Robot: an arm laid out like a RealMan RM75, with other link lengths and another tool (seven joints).
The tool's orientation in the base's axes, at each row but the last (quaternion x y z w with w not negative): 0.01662 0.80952 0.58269 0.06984; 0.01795 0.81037 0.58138 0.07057; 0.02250 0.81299 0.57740 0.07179; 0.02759 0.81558 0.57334 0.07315; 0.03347 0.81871 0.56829 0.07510; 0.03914 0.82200 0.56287 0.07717; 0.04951 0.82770 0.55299 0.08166; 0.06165 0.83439 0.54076 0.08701; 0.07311 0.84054 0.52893 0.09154; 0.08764 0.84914 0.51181 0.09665
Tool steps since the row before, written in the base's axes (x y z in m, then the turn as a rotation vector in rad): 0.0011 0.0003 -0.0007 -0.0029 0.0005 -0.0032; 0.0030 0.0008 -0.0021 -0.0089 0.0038 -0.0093; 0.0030 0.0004 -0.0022 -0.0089 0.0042 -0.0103; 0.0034 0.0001 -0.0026 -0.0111 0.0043 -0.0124; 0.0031 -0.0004 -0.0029 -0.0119 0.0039 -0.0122; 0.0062 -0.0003 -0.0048 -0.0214 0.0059 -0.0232; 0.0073 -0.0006 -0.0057 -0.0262 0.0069 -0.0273; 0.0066 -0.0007 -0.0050 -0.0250 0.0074 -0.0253; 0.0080 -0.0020 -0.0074 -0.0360 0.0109 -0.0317; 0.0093 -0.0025 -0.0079 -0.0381 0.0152 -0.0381
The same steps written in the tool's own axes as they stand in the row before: -0.0010 -0.0006 0.0006 0.0032 -0.0027 0.0011; -0.0027 -0.0019 0.0018 0.0101 -0.0071 0.0053; -0.0027 -0.0021 0.0015 0.0102 -0.0079 0.0060; -0.0031 -0.0025 0.0015 0.0126 -0.0097 0.0064; -0.0029 -0.0029 0.0011 0.0133 -0.0097 0.0059; -0.0058 -0.0047 0.0025 0.0239 -0.0190 0.0100; -0.0068 -0.0056 0.0030 0.0291 -0.0223 0.0115; -0.0062 -0.0048 0.0028 0.0279 -0.0203 0.0114; -0.0077 -0.0073 0.0032 0.0398 -0.0249 0.0147; -0.0090 -0.0077 0.0038 0.0434 -0.0287 0.0207
